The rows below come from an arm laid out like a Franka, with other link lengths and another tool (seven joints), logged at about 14 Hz.
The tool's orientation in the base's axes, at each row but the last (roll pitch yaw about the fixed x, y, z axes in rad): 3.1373, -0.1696, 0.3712; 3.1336, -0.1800, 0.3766; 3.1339, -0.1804, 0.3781; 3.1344, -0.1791, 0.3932; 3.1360, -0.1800, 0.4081; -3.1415, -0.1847, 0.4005; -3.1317, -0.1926, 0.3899; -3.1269, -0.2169, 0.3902; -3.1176, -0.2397, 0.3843; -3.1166, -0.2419, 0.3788
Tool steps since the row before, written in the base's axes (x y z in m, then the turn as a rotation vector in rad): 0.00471, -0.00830, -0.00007, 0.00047, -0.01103, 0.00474; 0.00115, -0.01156, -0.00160, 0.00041, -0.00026, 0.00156; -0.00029, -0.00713, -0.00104, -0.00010, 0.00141, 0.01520; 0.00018, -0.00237, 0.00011, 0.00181, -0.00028, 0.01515; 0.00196, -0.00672, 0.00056, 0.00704, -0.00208, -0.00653; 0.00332, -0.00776, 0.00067, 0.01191, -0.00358, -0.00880; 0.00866, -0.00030, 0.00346, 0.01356, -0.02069, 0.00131; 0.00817, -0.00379, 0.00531, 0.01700, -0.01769, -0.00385; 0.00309, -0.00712, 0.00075, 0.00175, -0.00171, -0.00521; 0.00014, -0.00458, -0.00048, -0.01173, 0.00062, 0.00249
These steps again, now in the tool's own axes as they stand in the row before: 0.00135, 0.00944, 0.00034, -0.00271, 0.01047, -0.00523; -0.00342, 0.01116, 0.00109, 0.00056, 0.00040, -0.00148; -0.00304, 0.00652, 0.00055, 0.00315, -0.00123, -0.01489; -0.00071, 0.00226, -0.00022, 0.00424, 0.00106, -0.01462; -0.00075, 0.00695, -0.00067, 0.00438, 0.00466, 0.00746; 0.00015, 0.00844, -0.00065, 0.00779, 0.00794, 0.01041; 0.00841, 0.00355, -0.00192, 0.00484, 0.02429, -0.00063; 0.00711, 0.00656, -0.00397, 0.00795, 0.02291, 0.00536; 0.00037, 0.00774, -0.00087, -0.00028, 0.00237, 0.00524; -0.00163, 0.00431, -0.00002, -0.00976, -0.00504, -0.00485
